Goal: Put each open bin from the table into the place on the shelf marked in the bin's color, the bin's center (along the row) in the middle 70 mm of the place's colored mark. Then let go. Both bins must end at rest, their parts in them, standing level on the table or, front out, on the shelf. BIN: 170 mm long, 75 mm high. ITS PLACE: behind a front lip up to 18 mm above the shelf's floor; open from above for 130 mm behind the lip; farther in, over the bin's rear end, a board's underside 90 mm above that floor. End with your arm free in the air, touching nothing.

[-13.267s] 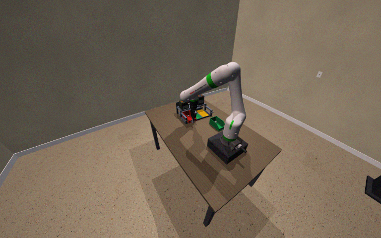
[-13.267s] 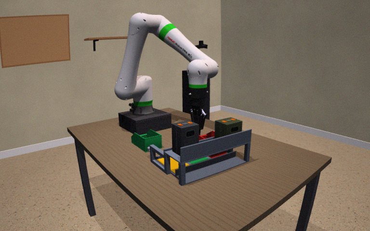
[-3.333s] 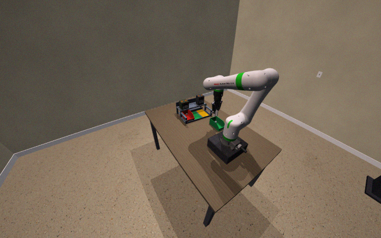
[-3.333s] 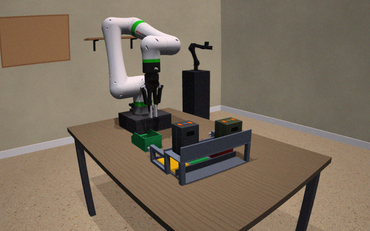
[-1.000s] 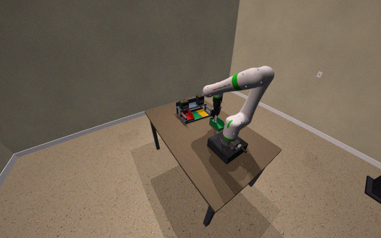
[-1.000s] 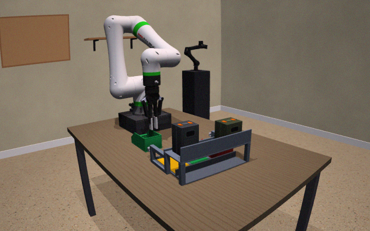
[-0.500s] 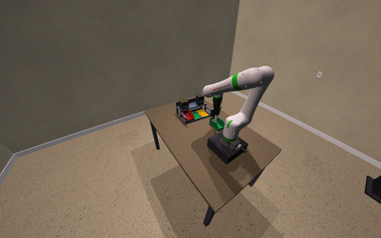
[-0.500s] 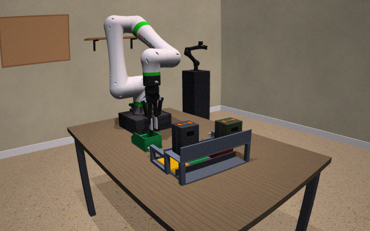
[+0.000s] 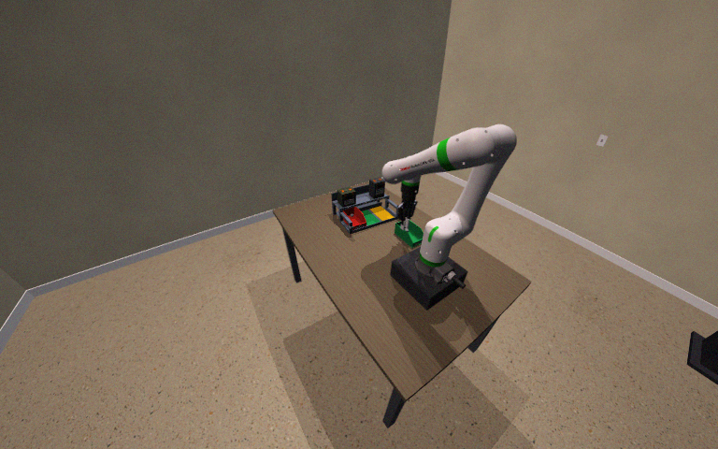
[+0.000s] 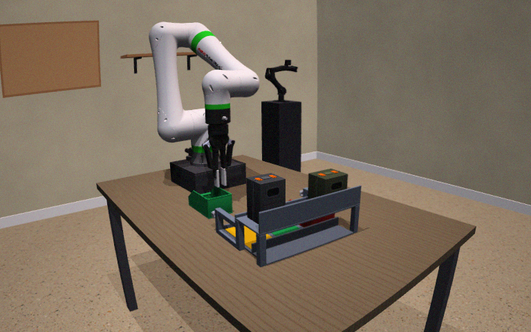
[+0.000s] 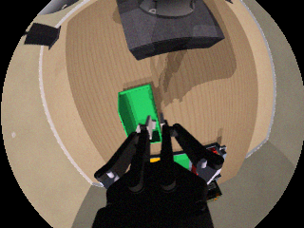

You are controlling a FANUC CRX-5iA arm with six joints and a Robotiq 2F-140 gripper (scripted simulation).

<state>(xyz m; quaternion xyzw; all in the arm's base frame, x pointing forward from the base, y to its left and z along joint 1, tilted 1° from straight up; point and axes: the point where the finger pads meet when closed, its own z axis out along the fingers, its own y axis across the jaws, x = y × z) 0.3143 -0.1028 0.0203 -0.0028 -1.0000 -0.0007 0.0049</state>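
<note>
The green bin lies 80 mm below my hand and 50 mm to the right of it. From my hand the other things lie so: olive box (400 mm ahead, 160 mm to the left, 30 mm above); black box (390 mm ahead, 70 mm to the right, 40 mm above); red bin (310 mm ahead, 170 mm to the left, 80 mm below).
</note>
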